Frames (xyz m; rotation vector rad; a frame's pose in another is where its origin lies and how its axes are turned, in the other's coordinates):
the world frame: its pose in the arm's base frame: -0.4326 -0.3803 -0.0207 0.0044 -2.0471 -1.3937
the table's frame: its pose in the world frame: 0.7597 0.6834 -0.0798 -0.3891 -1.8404 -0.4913
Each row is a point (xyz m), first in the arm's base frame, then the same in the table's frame.
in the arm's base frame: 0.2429 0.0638 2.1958
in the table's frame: -0.2317 1.1498 1.1812
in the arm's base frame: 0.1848 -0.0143 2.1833
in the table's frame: -0.2846 1.1230 1.1030
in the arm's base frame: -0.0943 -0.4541 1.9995
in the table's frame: -0.5543 0.8582 0.7002
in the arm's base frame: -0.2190 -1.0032 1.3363
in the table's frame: -0.7925 0.0855 0.3791
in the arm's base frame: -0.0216 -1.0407 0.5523
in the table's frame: -0.5998 -0.6914 0.4989
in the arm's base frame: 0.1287 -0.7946 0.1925
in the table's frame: -0.2864 -0.9745 0.6838
